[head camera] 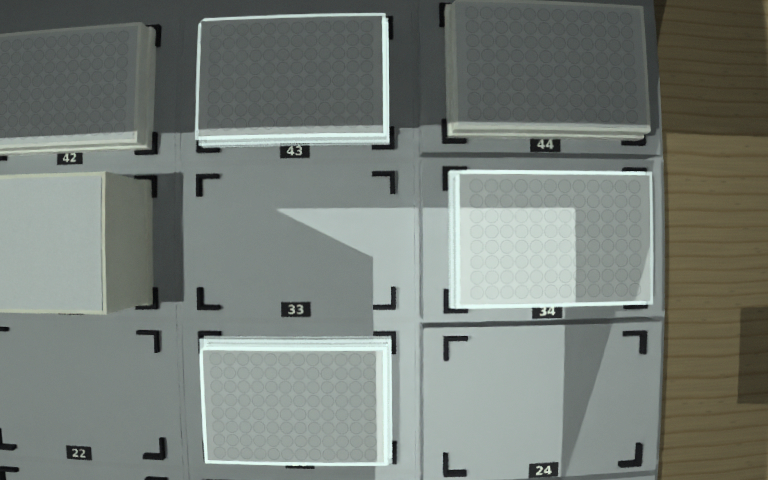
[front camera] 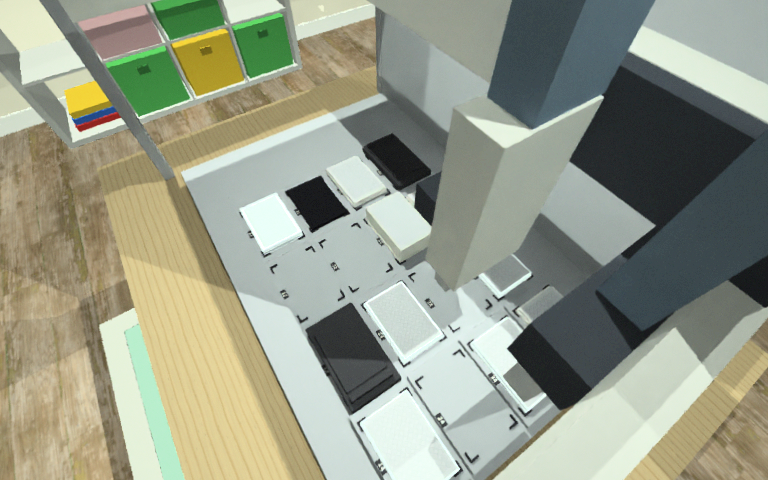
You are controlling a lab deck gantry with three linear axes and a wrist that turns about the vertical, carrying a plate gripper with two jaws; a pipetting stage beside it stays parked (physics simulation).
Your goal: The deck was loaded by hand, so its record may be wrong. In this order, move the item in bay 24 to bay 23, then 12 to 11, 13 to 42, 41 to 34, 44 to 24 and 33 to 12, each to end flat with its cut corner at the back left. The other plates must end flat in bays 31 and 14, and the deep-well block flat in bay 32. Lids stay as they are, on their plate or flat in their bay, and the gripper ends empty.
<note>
I see my gripper (front camera: 539, 366), a deep-well block (head camera: 84, 240), a cream plate (front camera: 355, 180), a cream plate (head camera: 83, 89), a flat black item (front camera: 316, 202), a cream plate (head camera: 574, 77), a bay 22 (head camera: 96, 384) and a bay 23 (head camera: 403, 362).
The deep-well block also shows in the front camera view (front camera: 398, 224). The bay 22 shows as well in the front camera view (front camera: 361, 262). The head camera view does not show the flat black item: it is out of frame.
</note>
